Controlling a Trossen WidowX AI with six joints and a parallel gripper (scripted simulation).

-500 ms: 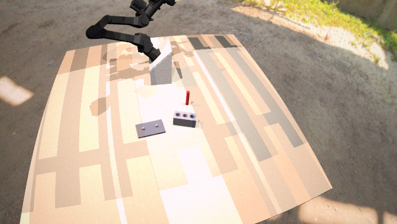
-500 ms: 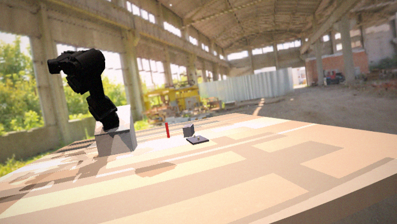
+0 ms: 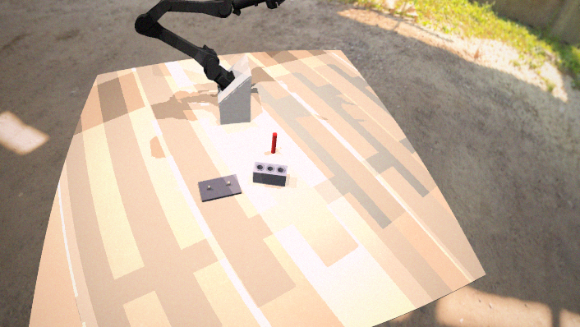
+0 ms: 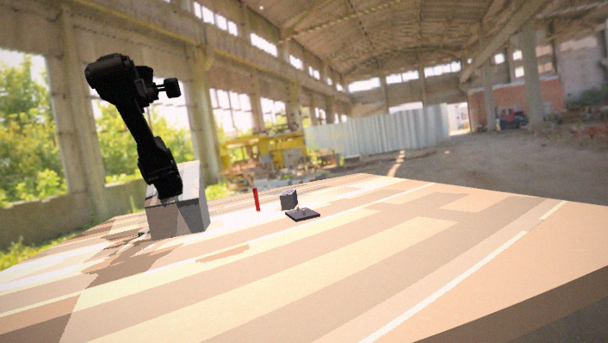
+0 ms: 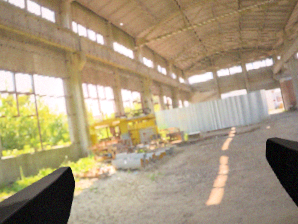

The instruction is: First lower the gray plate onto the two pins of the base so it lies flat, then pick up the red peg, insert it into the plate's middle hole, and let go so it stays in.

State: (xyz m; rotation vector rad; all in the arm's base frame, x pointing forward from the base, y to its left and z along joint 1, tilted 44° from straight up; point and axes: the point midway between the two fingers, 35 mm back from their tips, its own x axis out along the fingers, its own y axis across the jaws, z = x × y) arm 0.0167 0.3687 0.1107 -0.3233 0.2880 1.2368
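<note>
Now: the gray plate 36 cm ahead of my gripper tip, 16 cm to the right of it and 44 cm below it. Also, from my gripper tip: red peg (26 cm ahead, 12 cm to the right, 44 cm below); base (36 cm ahead, 31 cm to the right, 47 cm below).
</note>
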